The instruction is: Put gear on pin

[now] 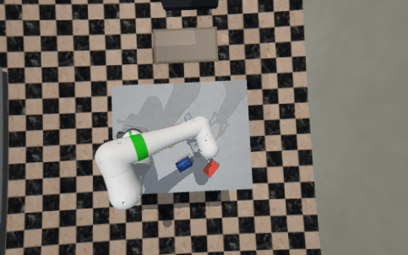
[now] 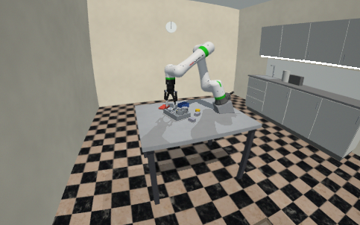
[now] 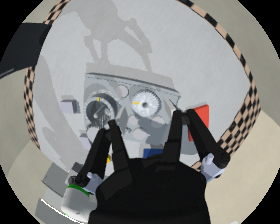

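My hand is 5 cm above the grey gear. Also, from my hand: blue block 19 cm behind, 16 cm to the right, 9 cm below; then red block 3 cm ahead, 20 cm to the right, 10 cm below; then small yellow piece 30 cm behind, 10 cm below.
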